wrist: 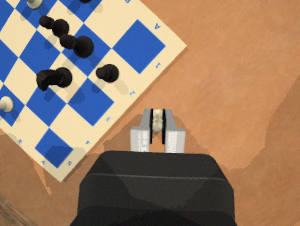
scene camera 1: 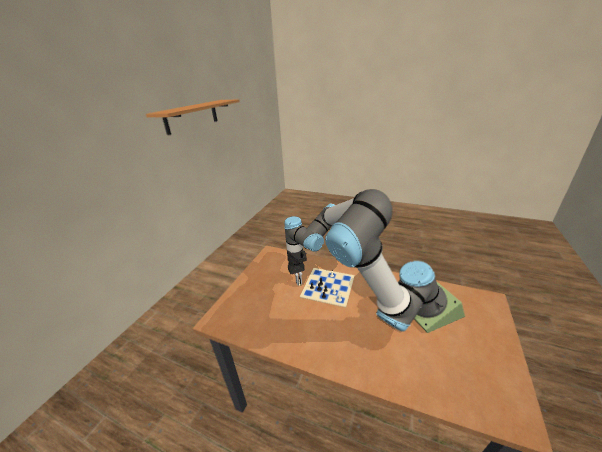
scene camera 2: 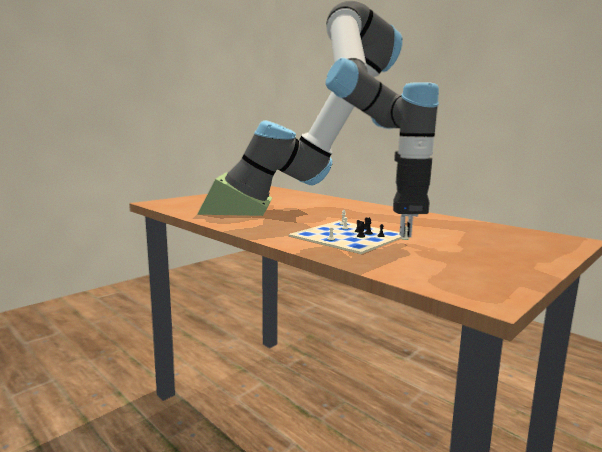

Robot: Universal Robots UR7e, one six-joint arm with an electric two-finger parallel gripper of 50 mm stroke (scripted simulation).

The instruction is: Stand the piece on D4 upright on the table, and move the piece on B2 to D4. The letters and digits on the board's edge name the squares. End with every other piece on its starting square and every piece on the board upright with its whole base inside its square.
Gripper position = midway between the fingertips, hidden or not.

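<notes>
My gripper (scene camera 2: 405, 236), in view. Gripper (wrist: 157, 119), visible as well.
</notes>
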